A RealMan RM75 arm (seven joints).
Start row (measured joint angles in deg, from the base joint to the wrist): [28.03, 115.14, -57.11, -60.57, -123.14, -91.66, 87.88]
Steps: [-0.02, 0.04, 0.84, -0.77, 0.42, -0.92, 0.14]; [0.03, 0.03, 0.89, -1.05, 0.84, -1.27, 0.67]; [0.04, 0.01, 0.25, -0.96, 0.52, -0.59, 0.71]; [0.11, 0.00, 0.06, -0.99, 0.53, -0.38, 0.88]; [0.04, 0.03, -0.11, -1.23, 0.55, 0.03, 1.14]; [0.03, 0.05, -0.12, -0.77, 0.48, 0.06, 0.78]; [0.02, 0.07, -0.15, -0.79, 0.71, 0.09, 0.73]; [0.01, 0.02, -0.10, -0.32, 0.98, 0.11, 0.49]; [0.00, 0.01, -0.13, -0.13, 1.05, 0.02, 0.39]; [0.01, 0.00, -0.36, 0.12, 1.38, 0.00, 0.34]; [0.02, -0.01, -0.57, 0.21, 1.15, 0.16, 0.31]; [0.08, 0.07, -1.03, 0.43, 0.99, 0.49, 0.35]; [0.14, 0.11, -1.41, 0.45, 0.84, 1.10, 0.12]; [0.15, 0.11, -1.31, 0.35, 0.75, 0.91, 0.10]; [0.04, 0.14, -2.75, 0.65, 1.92, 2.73, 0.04]
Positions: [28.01, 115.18, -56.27, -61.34, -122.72, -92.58, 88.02]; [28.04, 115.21, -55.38, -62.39, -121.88, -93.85, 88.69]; [28.08, 115.22, -55.13, -63.35, -121.36, -94.44, 89.40]; [28.19, 115.22, -55.07, -64.34, -120.83, -94.82, 90.28]; [28.23, 115.25, -55.18, -65.57, -120.28, -94.79, 91.42]; [28.26, 115.30, -55.30, -66.34, -119.80, -94.73, 92.20]; [28.28, 115.37, -55.45, -67.13, -119.09, -94.64, 92.93]; [28.29, 115.39, -55.55, -67.45, -118.11, -94.53, 93.42]; [28.29, 115.40, -55.68, -67.58, -117.06, -94.51, 93.81]; [28.30, 115.40, -56.04, -67.46, -115.68, -94.51, 94.15]; [28.32, 115.39, -56.61, -67.25, -114.53, -94.35, 94.46]; [28.40, 115.46, -57.64, -66.82, -113.54, -93.86, 94.81]; [28.54, 115.57, -59.05, -66.37, -112.70, -92.76, 94.93]; [28.69, 115.68, -60.36, -66.02, -111.95, -91.85, 95.03]; [28.73, 115.82, -63.11, -65.37, -110.03, -89.12, 95.07]
